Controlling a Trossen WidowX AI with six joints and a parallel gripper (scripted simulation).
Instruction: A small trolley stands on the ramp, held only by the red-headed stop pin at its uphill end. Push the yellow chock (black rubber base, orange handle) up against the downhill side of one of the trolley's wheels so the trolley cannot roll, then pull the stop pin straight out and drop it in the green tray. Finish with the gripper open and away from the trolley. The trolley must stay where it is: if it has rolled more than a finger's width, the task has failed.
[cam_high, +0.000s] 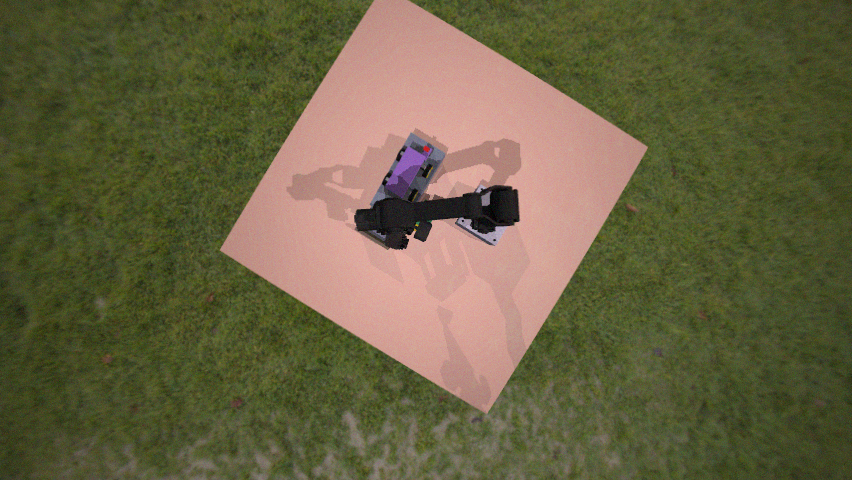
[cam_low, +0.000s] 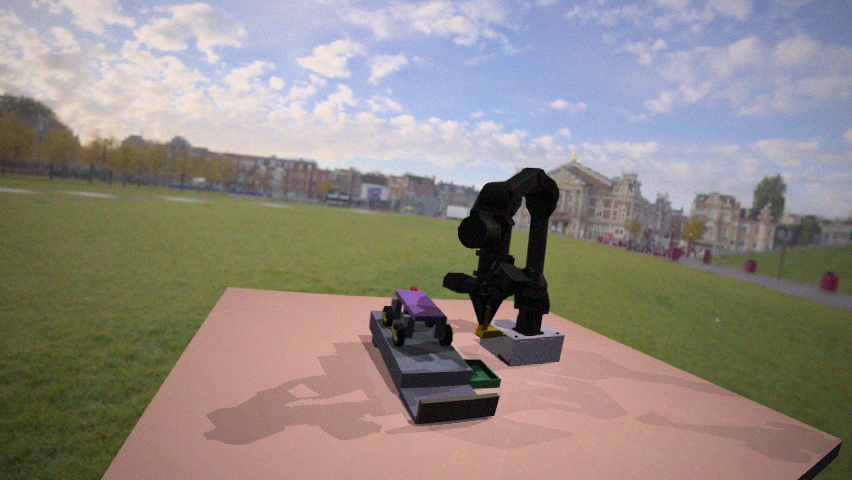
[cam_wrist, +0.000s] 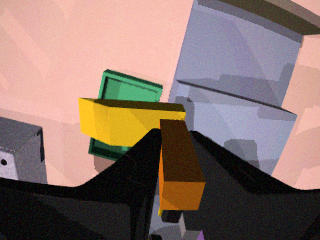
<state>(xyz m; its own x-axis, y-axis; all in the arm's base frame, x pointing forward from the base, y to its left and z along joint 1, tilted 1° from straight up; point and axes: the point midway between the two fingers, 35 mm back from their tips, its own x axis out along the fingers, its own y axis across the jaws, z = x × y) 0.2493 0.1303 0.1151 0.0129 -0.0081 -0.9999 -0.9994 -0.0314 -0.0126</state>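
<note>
My gripper tip is 27 cm to the left of the red-headed stop pin, 4 cm short of it and 2 cm above it. The rest, counted from my gripper tip: dark end block (12 cm below, 10 cm to the left, 10 cm ahead); green tray (16 cm below, 6 cm to the right, 5 cm behind); purple-topped trolley (17 cm to the right, 7 cm ahead, 4 cm below).
</note>
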